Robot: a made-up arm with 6 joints.
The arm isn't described. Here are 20 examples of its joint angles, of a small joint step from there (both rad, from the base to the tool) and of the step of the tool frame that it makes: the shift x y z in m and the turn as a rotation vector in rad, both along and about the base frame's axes.
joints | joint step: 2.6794 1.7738 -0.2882 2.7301 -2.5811 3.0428 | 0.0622 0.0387 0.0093 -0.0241 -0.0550 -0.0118
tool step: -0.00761 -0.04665 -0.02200 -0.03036 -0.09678 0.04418
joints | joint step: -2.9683 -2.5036 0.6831 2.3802 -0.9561 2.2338 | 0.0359 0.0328 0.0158 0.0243 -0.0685 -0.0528
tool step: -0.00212 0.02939 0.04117 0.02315 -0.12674 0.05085
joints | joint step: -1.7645 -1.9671 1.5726 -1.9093 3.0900 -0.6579 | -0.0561 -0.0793 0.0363 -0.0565 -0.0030 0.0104
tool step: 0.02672 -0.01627 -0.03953 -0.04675 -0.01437 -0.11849
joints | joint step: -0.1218 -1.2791 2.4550 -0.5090 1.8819 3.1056 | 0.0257 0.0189 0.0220 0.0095 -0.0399 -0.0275
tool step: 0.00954 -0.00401 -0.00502 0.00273 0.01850 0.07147
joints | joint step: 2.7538 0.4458 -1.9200 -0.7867 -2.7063 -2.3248 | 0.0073 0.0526 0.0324 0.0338 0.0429 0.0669
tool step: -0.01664 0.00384 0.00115 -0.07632 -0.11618 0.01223
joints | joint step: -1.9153 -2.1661 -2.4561 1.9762 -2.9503 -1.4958 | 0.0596 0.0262 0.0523 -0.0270 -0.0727 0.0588
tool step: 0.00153 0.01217 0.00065 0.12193 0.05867 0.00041
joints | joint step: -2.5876 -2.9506 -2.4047 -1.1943 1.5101 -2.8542 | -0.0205 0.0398 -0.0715 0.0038 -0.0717 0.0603
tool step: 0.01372 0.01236 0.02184 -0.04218 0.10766 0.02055
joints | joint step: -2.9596 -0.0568 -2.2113 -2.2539 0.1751 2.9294 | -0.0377 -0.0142 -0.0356 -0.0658 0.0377 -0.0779
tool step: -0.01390 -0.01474 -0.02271 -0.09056 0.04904 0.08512
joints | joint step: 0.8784 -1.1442 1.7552 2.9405 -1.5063 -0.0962 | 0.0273 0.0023 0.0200 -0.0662 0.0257 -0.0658
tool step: 0.01370 -0.00419 -0.00166 -0.07142 -0.06861 0.01005
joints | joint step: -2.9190 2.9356 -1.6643 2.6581 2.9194 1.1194 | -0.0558 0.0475 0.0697 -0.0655 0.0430 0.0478
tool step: 0.00741 0.01892 -0.03368 0.13031 -0.06031 -0.05383
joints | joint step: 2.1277 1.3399 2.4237 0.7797 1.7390 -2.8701 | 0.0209 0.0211 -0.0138 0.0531 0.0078 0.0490
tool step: -0.01020 -0.00245 -0.01083 -0.01392 -0.06662 0.00094
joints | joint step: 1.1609 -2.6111 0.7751 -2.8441 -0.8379 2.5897 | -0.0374 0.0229 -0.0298 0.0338 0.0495 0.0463
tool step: -0.03172 0.00268 -0.00538 0.00812 -0.08706 -0.00919
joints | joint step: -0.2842 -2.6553 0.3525 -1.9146 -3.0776 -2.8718 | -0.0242 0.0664 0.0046 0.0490 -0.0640 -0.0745
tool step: -0.03260 0.00976 0.02481 -0.02696 0.10101 -0.15060
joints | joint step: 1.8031 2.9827 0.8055 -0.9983 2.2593 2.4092 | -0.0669 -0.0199 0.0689 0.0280 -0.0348 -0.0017
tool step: -0.00603 -0.01070 0.01193 -0.03128 -0.00099 -0.10813
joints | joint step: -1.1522 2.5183 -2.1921 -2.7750 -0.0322 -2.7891 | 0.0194 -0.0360 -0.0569 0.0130 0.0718 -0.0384
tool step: -0.01438 0.04179 0.02715 -0.13767 -0.08294 -0.01236
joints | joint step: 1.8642 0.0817 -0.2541 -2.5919 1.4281 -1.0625 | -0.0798 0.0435 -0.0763 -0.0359 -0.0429 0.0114
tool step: -0.01846 -0.00153 -0.00267 0.00762 -0.02335 -0.11912
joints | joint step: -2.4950 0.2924 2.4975 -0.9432 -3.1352 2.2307 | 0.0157 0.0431 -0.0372 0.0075 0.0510 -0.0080
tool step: -0.01229 -0.02235 -0.00559 0.04840 -0.00798 -0.01299
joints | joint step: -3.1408 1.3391 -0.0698 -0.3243 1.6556 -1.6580 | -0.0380 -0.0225 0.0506 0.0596 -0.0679 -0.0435
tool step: -0.00678 0.02390 -0.00003 -0.04141 0.02503 0.03830
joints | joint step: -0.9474 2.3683 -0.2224 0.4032 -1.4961 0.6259 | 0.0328 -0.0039 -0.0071 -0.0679 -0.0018 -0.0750
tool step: 0.03078 0.01695 0.00929 -0.04808 0.08861 0.01305
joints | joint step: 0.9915 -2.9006 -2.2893 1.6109 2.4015 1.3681 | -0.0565 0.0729 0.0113 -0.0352 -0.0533 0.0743
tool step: -0.00713 -0.00746 -0.00963 -0.14585 0.03014 -0.14111
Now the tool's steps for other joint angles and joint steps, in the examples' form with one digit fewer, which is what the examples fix.
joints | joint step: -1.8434 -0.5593 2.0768 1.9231 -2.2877 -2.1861 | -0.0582 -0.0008 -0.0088 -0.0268 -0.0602 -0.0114
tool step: 0.0091 0.0097 0.0071 0.0222 0.0097 -0.1132
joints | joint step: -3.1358 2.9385 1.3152 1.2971 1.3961 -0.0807 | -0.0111 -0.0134 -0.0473 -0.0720 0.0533 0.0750
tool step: -0.0193 -0.0006 -0.0066 -0.0669 -0.0262 -0.0073
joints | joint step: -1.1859 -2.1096 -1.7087 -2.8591 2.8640 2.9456 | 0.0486 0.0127 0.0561 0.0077 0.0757 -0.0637
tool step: -0.0195 0.0191 -0.0096 0.0056 -0.0117 -0.0286
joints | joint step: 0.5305 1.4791 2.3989 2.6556 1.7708 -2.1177 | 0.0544 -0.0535 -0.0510 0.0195 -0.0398 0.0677
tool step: 0.0111 0.0295 0.0094 0.0434 -0.0184 0.0228
